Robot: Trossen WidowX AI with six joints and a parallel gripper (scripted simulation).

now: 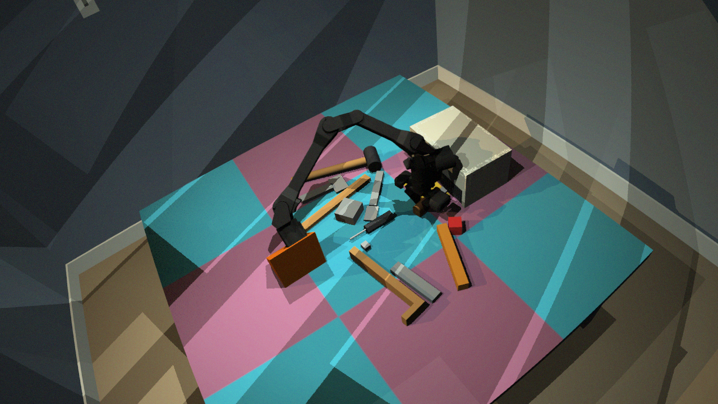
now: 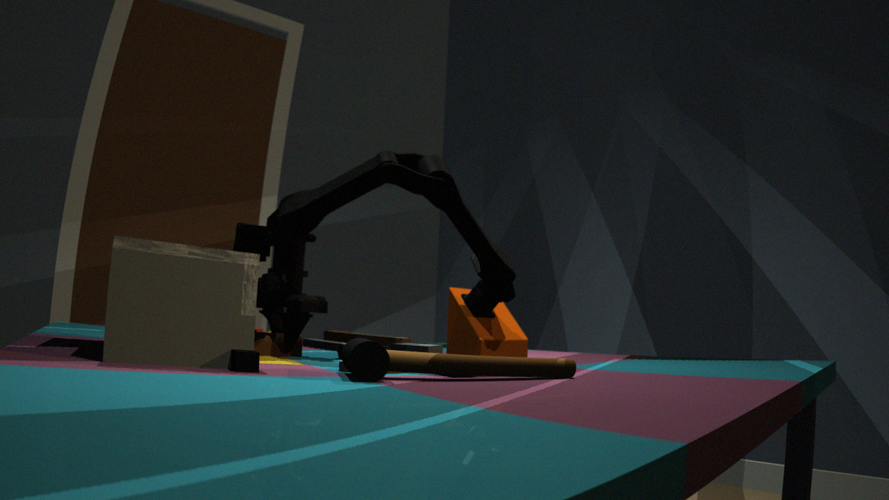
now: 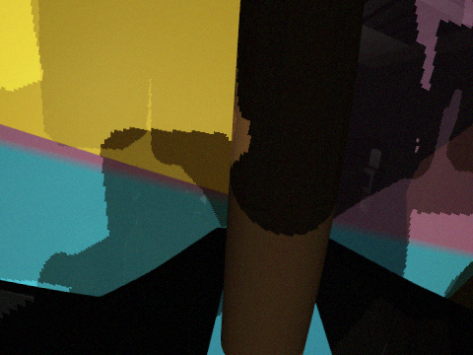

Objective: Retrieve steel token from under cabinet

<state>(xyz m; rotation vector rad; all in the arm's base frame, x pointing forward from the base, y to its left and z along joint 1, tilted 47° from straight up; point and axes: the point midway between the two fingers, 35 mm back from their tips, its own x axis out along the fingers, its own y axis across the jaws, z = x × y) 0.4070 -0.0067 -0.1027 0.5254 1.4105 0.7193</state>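
Right now my gripper tip is 230 mm past the small grey cube. From my gripper tip the other things lie so: orange bar (200 mm to the right, 60 mm behind, 10 mm above); screwdriver (180 mm behind, 50 mm to the left); red cube (130 mm to the right, 20 mm ahead, 10 mm above).
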